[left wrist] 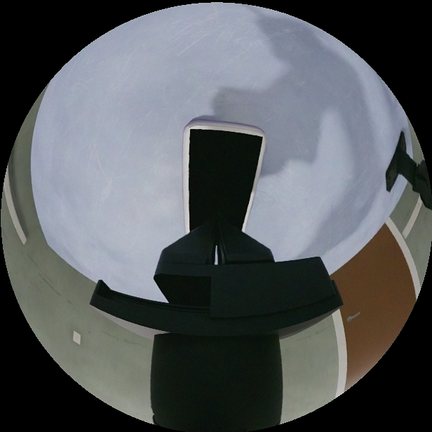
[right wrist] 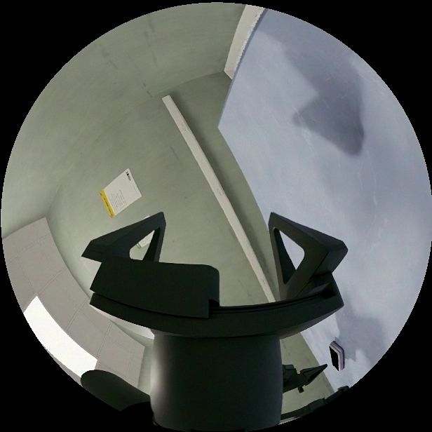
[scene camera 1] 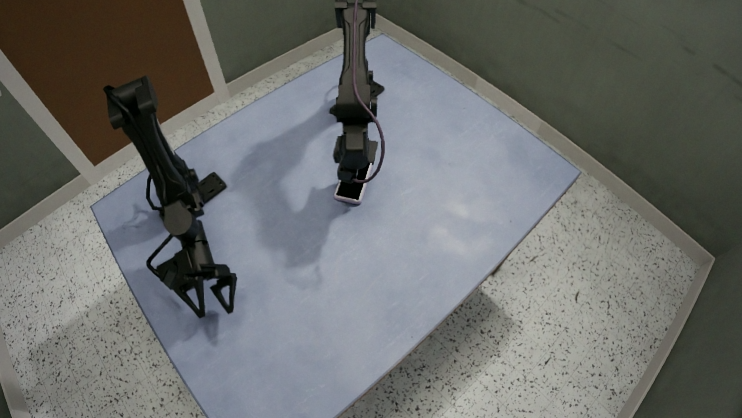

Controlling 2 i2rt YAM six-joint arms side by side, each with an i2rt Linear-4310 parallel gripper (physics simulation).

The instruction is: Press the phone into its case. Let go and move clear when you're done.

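Note:
The phone [scene camera 1: 350,191] [left wrist: 225,170] [right wrist: 334,358] has a black screen and white edge and lies face up over its lavender case [left wrist: 220,122] [right wrist: 342,356]. The case rim shows along the phone's far end and left side in the left wrist view. How deep the phone sits cannot be told. My left gripper [left wrist: 216,218] [right wrist: 327,364] is shut and empty, its tips over the near end of the screen; whether they touch is unclear. In scene camera 1 the arm hides them. My right gripper [scene camera 1: 216,313] [right wrist: 216,217] is open and empty, far from the phone.
The phone and case lie on a blue table [scene camera 1: 441,311]. My right arm stands at the table's left side, its black base plate [scene camera 1: 212,187] on the table. Walls and a brown door [scene camera 1: 103,67] [left wrist: 372,295] stand beyond the table edges.

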